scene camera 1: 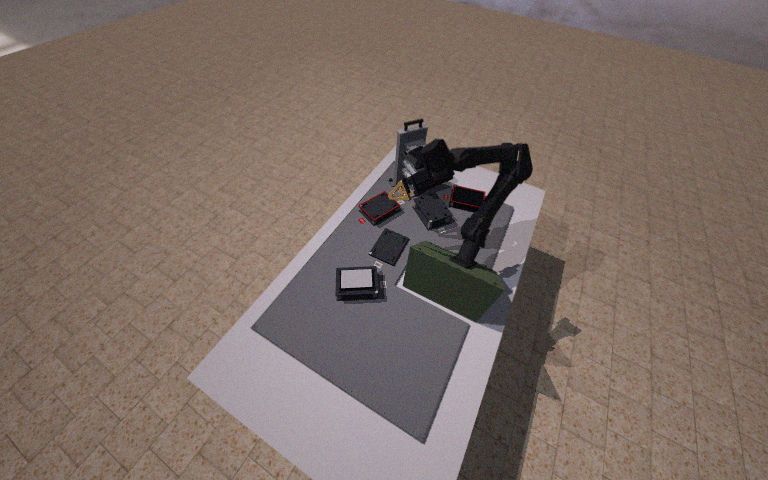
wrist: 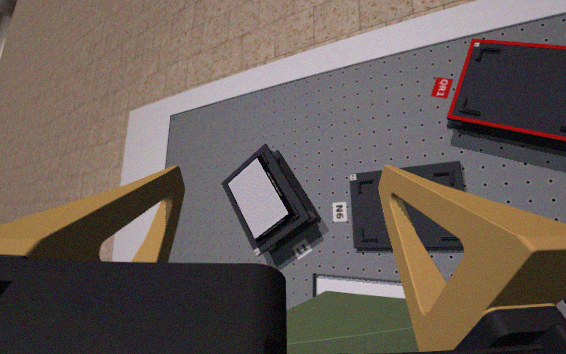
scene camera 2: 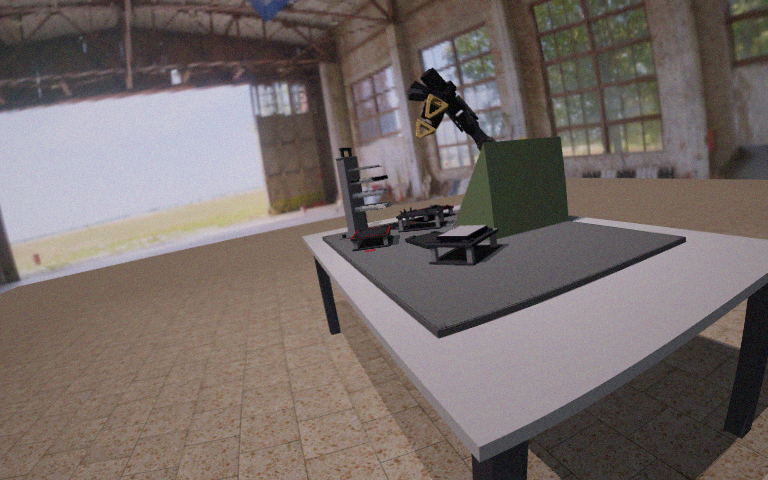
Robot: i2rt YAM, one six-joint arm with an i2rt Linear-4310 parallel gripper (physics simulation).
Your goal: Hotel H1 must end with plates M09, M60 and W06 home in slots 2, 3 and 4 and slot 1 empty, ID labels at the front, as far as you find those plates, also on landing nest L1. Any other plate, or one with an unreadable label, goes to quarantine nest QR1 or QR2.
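Frame: origin at the arm's base, x back, y right, z up, level; centimetres.
Seen in the pictures: gripper, fingertip midpoint: [scene camera 1: 393,195] [wrist: 281,176] [scene camera 2: 422,127]; arm's base, origin of the base link: [scene camera 1: 463,262] [scene camera 2: 512,177].
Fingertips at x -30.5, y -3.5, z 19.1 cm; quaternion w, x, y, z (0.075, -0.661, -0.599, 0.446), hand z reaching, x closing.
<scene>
Offsets run from my fingertips to a thing's top centre. "spot": to the spot under its first point. Level surfaces: height alone.
My gripper [scene camera 2: 428,117] [wrist: 281,176] is open and empty, high above the table. Hotel H1 [scene camera 1: 412,138] [scene camera 2: 348,198] is a grey upright tower with a top handle and several stacked levels; one upper level looks dark. The arm partly covers it in scene camera 1, and its labels are unreadable. A white-topped plate {dz -28.3, dx -0.5, dy -21.8 cm} [scene camera 1: 356,278] [scene camera 2: 463,230] [wrist: 257,200] lies on landing nest L1, whose label {spot: dz -34.7, dx +7.7, dy -14.9 cm} [wrist: 302,249] shows; no plate ID is readable. Red-edged nest QR1 {dz -30.1, dx -17.5, dy +16.5 cm} [scene camera 1: 379,207] [scene camera 2: 370,232] [wrist: 515,90] shows no plate. Another red-edged nest {dz -30.1, dx +14.5, dy +48.6 cm} [scene camera 1: 468,196] stands farther back, its label unreadable.
Low dark nest N6 {dz -33.0, dx -1.2, dy +1.7 cm} [scene camera 1: 389,246] [wrist: 367,215] lies between L1 and QR1. Another raised dark nest {dz -27.2, dx +4.2, dy +29.7 cm} [scene camera 1: 433,209] stands between the red-edged nests. The green block [scene camera 1: 453,283] [scene camera 2: 526,186] [wrist: 350,320] under the arm's base stands beside the grey mat {dz -34.7 cm} [scene camera 1: 362,350] [scene camera 2: 509,288].
</scene>
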